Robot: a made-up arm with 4 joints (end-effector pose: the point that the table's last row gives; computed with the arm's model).
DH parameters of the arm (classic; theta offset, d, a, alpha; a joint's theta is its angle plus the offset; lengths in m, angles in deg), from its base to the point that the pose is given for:
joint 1: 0 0.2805 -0.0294 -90
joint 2: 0 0.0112 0.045 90
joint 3: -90 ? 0.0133 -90
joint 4: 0 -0.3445 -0.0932 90
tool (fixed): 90 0.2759 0 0
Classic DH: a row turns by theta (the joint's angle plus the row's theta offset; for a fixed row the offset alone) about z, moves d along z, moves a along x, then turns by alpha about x.
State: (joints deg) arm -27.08 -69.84 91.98 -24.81
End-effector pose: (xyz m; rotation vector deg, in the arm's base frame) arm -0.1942 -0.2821 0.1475 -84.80 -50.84 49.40
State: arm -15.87 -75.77 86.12 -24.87
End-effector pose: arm -0.1251 -0.2970 0.1126 -82.84 -65.07 49.32
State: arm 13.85 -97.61 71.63 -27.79
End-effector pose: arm 0.1052 -0.2351 0.0370 -68.55 -109.16 40.29
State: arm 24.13 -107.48 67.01 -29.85
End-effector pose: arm 0.1854 -0.1645 0.0303 -58.83 -125.34 32.28
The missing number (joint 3, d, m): -0.243
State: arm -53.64 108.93 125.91 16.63
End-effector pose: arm -0.2528 -0.1055 0.0290 129.78 7.84 50.34
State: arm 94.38 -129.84 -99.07 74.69
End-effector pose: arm -0.4003 0.0995 0.2150 -154.94 -11.76 12.45
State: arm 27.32 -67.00 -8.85 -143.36
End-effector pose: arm 0.2365 0.2796 -0.1838 -104.41 -41.90 -65.45
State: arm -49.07 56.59 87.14 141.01
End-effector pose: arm -0.3952 -0.0721 -0.1785 -154.46 -54.68 11.74
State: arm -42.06 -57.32 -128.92 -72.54
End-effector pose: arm 0.3954 -0.2158 0.5480 35.09 36.91 -142.11
